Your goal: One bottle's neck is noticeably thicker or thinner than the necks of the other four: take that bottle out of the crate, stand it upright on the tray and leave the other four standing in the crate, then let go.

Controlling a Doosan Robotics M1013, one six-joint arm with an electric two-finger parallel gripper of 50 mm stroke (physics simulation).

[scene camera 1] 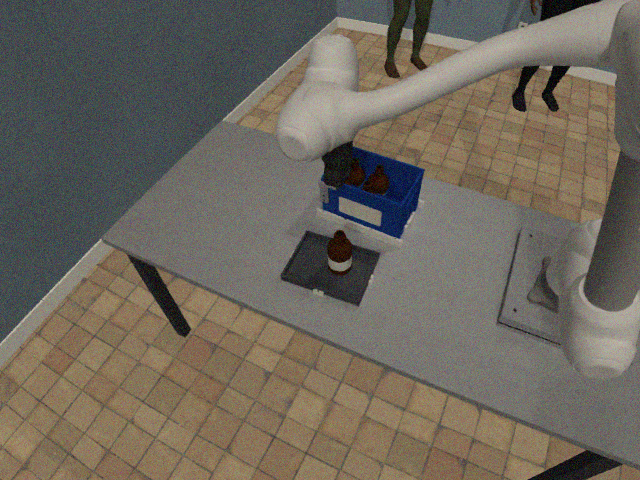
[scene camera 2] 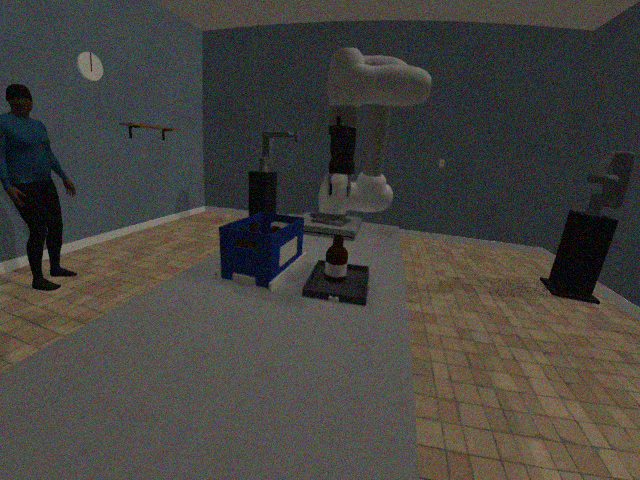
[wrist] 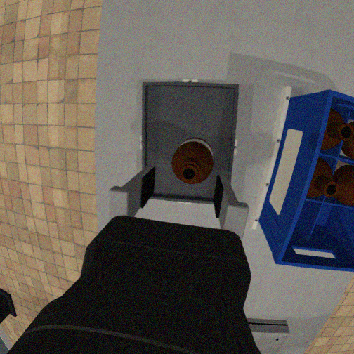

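Observation:
A brown bottle with a white label stands upright on the dark tray. The blue crate stands beside the tray. Brown bottles show inside it, among them one bottle in scene camera 1 and one neck in the wrist view. The other crate bottles are partly hidden, and their neck widths are hard to compare. My gripper is open and empty, above the tray bottle and apart from it.
The crate's raised walls and white base strips lie close to the tray. The grey table carries the crate, the tray and the arm's base plate. People stand on the floor beyond the table.

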